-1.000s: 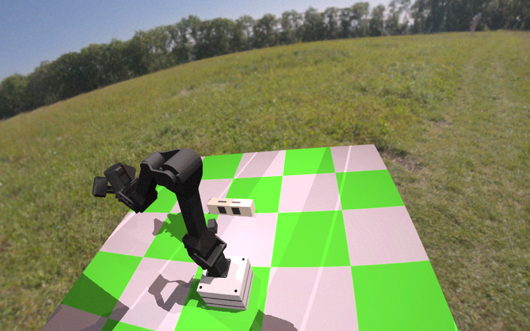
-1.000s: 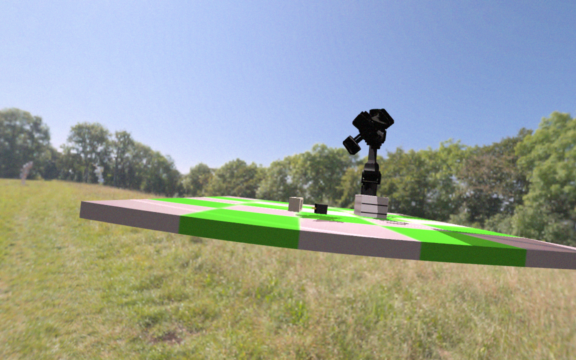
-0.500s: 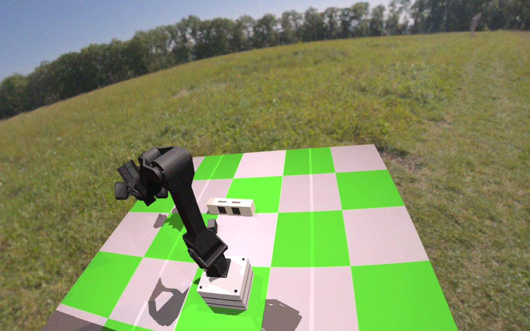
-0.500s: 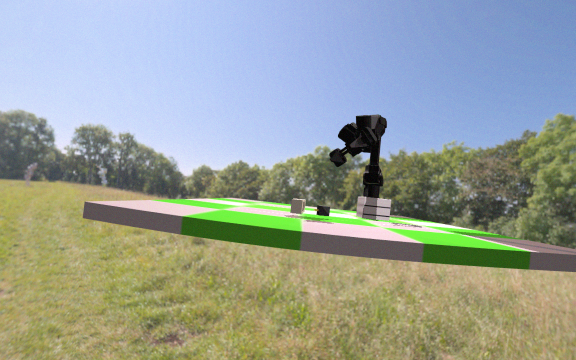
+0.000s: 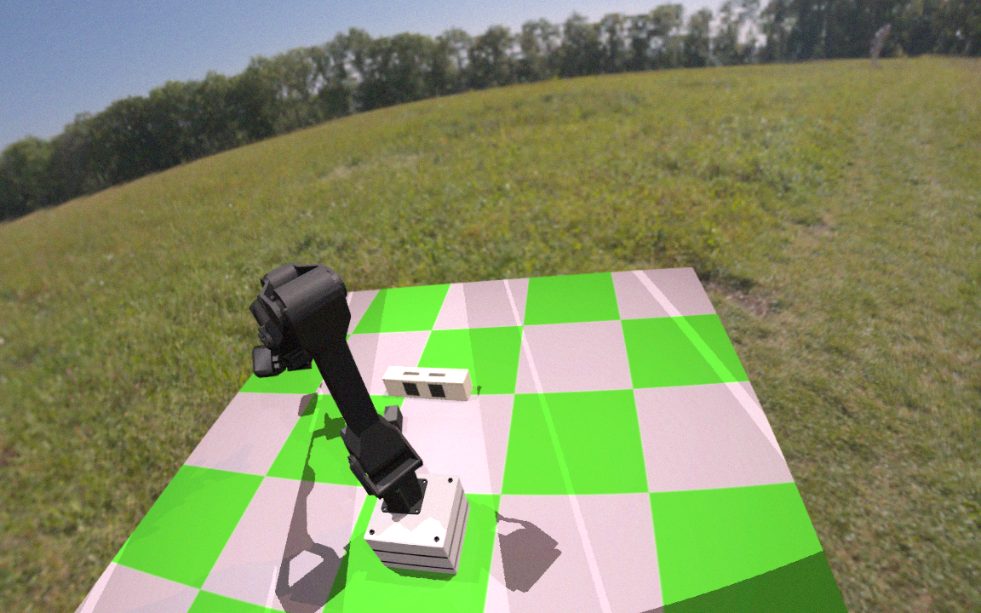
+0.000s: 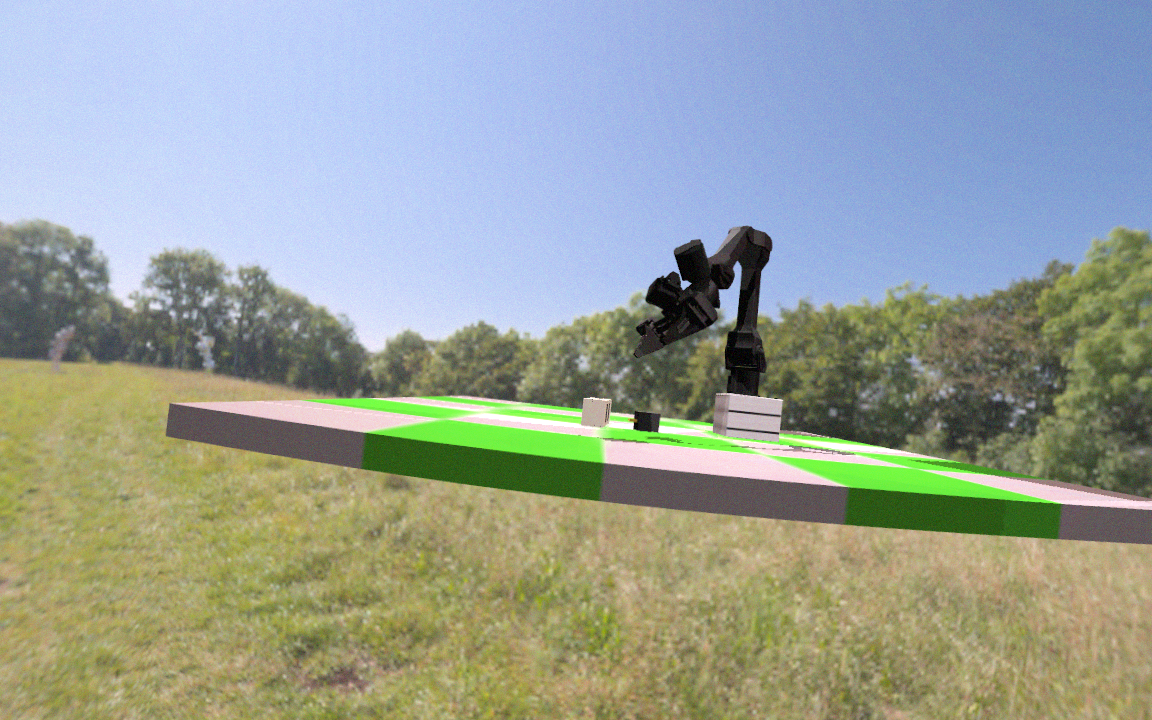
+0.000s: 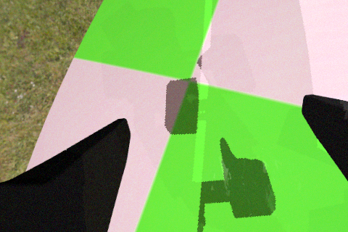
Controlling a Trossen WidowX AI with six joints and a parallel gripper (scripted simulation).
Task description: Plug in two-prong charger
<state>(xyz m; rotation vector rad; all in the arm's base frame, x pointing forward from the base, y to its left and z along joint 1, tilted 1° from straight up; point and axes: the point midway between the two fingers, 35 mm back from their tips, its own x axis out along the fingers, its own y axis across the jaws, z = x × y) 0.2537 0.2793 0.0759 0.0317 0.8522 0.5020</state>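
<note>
Now: the black two-prong charger 17 cm to the right of my gripper tip, 14 cm below it and 2 cm behind it.
</note>
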